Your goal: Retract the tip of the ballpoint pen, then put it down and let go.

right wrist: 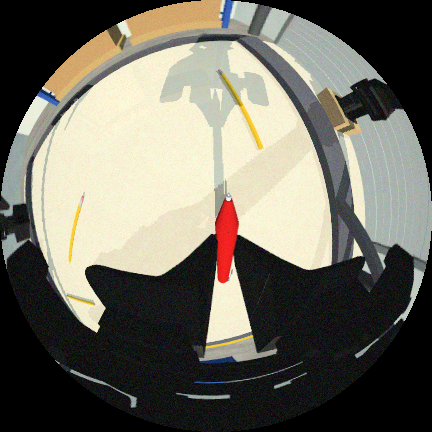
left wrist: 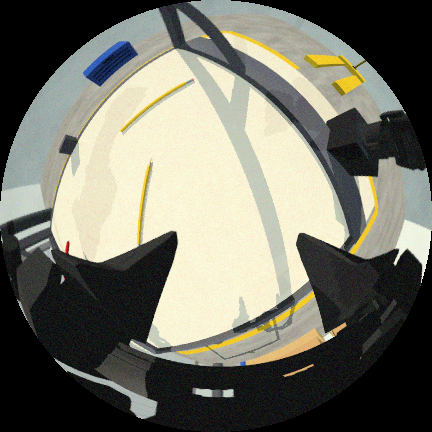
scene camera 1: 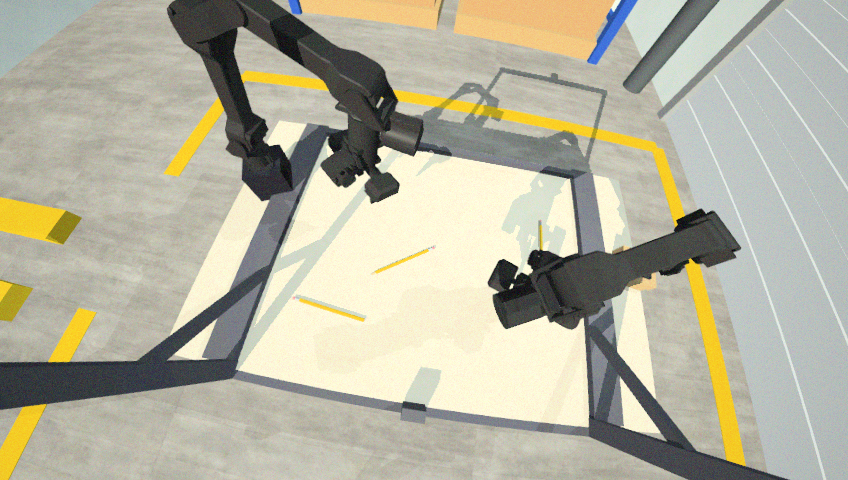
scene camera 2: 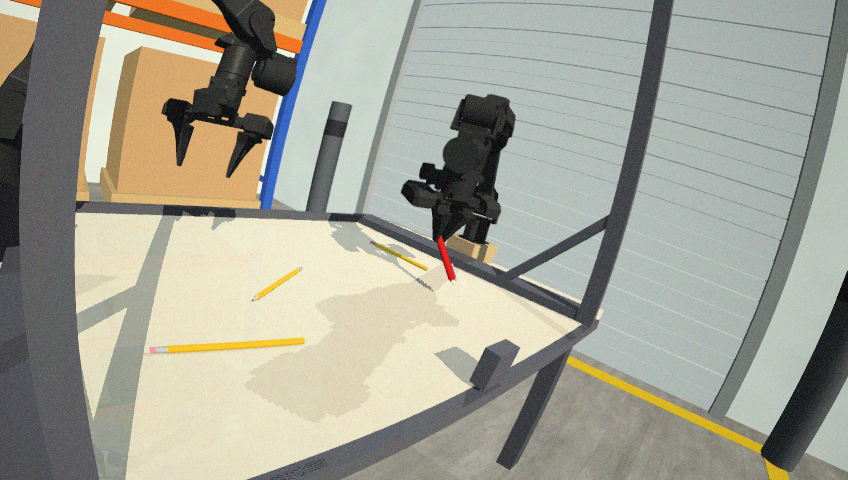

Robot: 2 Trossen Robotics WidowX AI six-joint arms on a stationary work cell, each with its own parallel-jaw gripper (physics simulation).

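The red ballpoint pen (scene camera 2: pixel 446 259) (left wrist: pixel 67 247) (right wrist: pixel 228 225) points steeply down over the table (scene camera 2: pixel 196 255), with a small silver end at the bottom. Whether a fine point sticks out of that end is too small to tell. My right gripper (scene camera 2: pixel 440 237) (right wrist: pixel 224 240) is shut on the pen and holds it low over the table; the pen's shadow lies close beside the silver end in the right wrist view. In scene camera 1 the arm hides the pen. My left gripper (scene camera 2: pixel 204 170) (left wrist: pixel 240 238) is open and empty, high above the table's far left part.
Three yellow pencils lie on the table: one (scene camera 1: pixel 540 236) (scene camera 2: pixel 401 255) (right wrist: pixel 242 107) near the pen, one (scene camera 1: pixel 401 261) (scene camera 2: pixel 277 284) mid-table, one (scene camera 1: pixel 331 309) (scene camera 2: pixel 235 345) nearer the front left. A dark frame borders the table, with a small block (scene camera 1: pixel 413 411) (scene camera 2: pixel 495 362) at its front edge.
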